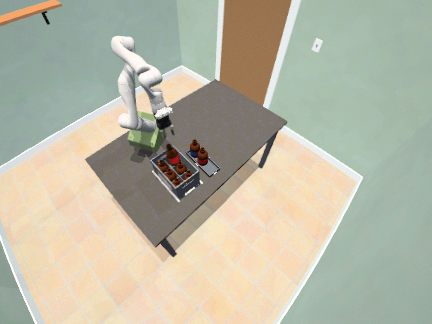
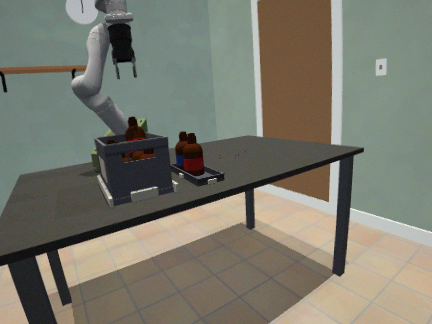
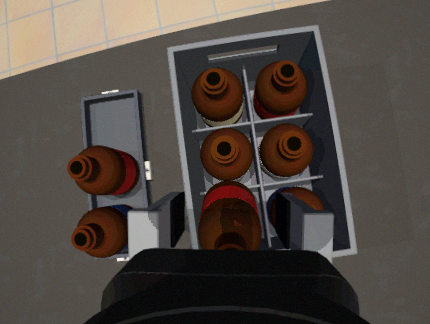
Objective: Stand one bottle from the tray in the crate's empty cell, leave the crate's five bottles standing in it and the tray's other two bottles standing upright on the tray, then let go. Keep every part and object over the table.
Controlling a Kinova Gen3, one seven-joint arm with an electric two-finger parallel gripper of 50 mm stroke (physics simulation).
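Places are measured from the arm's base along level axes (x back, y right, z up), in metres.
Pixels of known places: gripper, fingertip midpoint: (image 1: 169, 136) (image 2: 127, 77) (image 3: 230, 211); arm's base, link origin: (image 1: 150, 126).
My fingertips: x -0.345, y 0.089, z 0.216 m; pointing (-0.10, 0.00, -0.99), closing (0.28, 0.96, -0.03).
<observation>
For each thing: its top centre in the pictures, then the offset to it from my fingertips. Level surfaces: height alone.
- crate, top centre: (image 3: 260, 146) (image 2: 127, 137) (image 1: 174, 165) dx -0.050, dy +0.043, dz -0.199 m
- brown red-labelled bottle, top centre: (image 3: 227, 239) (image 2: 133, 116) (image 1: 170, 146) dx +0.033, dy -0.017, dz -0.136 m
- tray, top centre: (image 3: 114, 173) (image 2: 194, 168) (image 1: 202, 159) dx -0.088, dy -0.185, dz -0.348 m
- blue-labelled bottle, top centre: (image 3: 80, 239) (image 2: 182, 131) (image 1: 194, 140) dx -0.001, dy -0.201, dz -0.214 m
- dark table, surface height: dz -0.374 m
My gripper (image 1: 167, 133) (image 2: 126, 77) (image 3: 230, 211) is open and empty, above the crate (image 1: 186, 189) (image 2: 135, 180) (image 3: 336, 140). A brown red-labelled bottle (image 1: 173, 156) (image 2: 134, 132) (image 3: 230, 215) is at the crate's corner cell nearest the arm. It sits clearly higher than its neighbours, its label near the rim, and leans slightly; its base is hidden. The other five bottles stand low in their cells, one (image 3: 300, 200) partly behind a finger. On the tray (image 1: 209, 167) (image 2: 222, 176) (image 3: 112, 120) a red-labelled bottle (image 1: 202, 156) (image 2: 193, 157) (image 3: 102, 170) and a blue-labelled bottle (image 1: 195, 147) (image 2: 181, 150) (image 3: 102, 232) stand upright.
The dark table (image 1: 230, 115) (image 2: 280, 150) bears the crate and tray, both fairly near its front edge. Thin dividers (image 3: 282, 120) separate the crate's cells. The arm's green base (image 1: 142, 137) stands behind the crate. A narrow gap parts crate and tray.
</observation>
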